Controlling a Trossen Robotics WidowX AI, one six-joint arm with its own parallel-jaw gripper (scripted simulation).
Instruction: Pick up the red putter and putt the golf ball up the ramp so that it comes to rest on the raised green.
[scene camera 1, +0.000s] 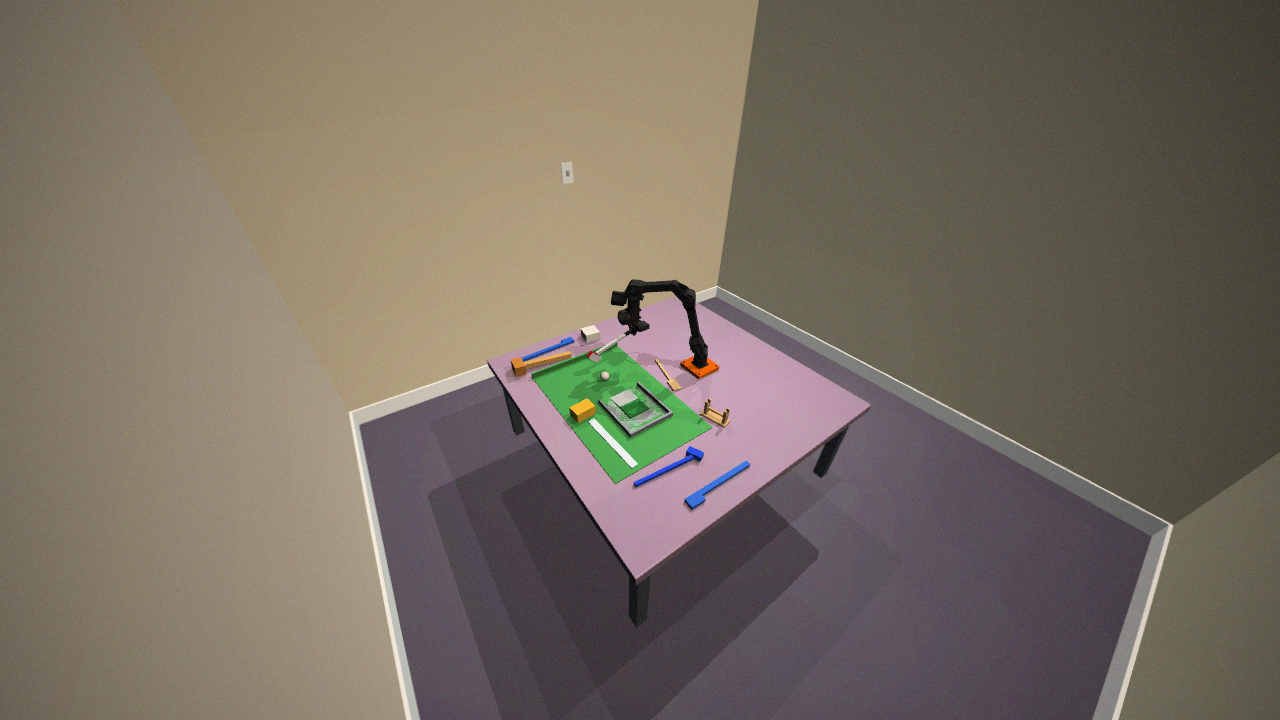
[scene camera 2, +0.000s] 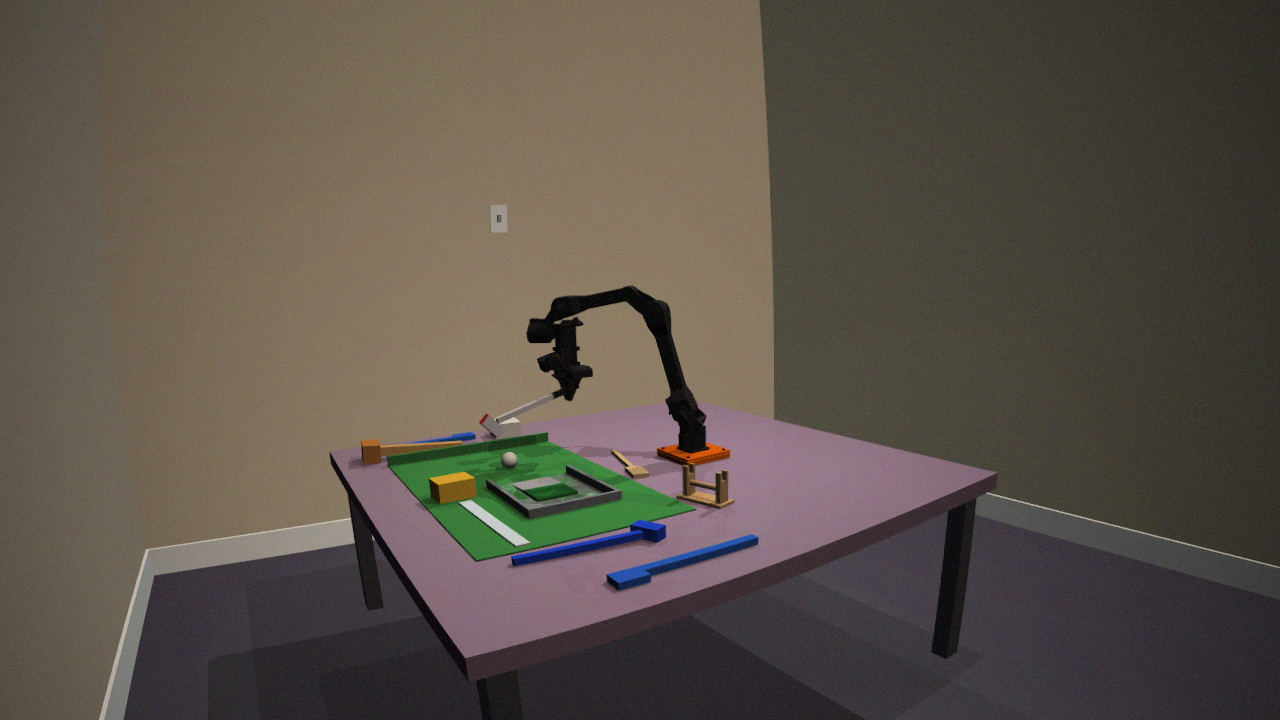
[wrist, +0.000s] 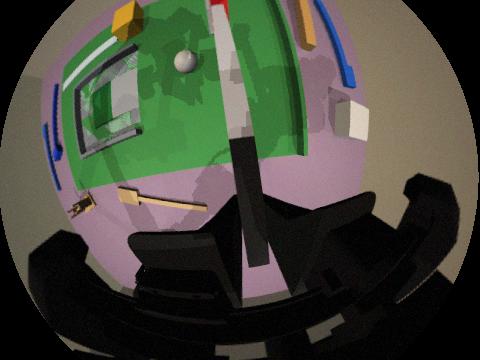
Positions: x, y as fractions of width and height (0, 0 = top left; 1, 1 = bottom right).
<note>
My gripper (wrist: 0.51, 0.55) holds a red putter. I also see an orange mallet (scene camera 2: 0.29, 0.63) and a white cube (wrist: 0.73, 0.34).
</note>
